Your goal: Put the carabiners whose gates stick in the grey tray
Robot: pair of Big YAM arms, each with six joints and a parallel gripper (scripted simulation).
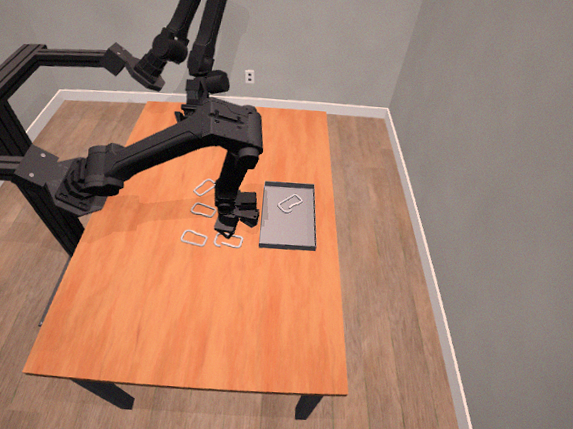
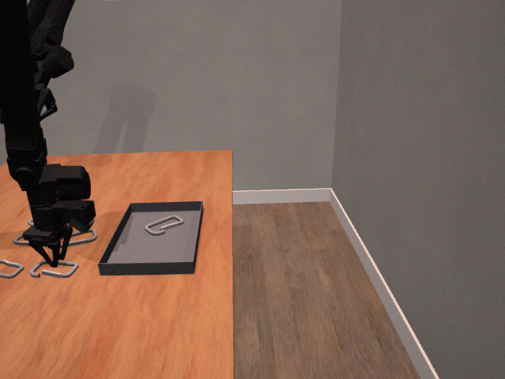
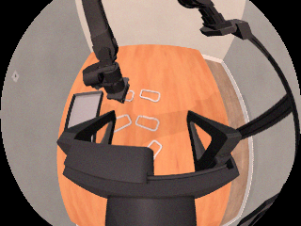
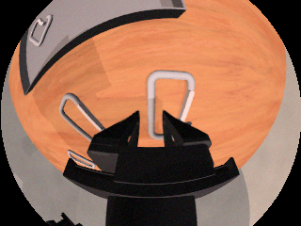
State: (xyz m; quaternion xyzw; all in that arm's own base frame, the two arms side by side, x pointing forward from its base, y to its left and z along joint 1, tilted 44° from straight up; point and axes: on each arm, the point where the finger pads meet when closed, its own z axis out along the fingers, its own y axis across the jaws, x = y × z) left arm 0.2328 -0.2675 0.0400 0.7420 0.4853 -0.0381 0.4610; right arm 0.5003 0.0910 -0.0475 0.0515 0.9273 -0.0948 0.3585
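My right hand is 21 cm short of the grey tray and 11 cm to the right of it.
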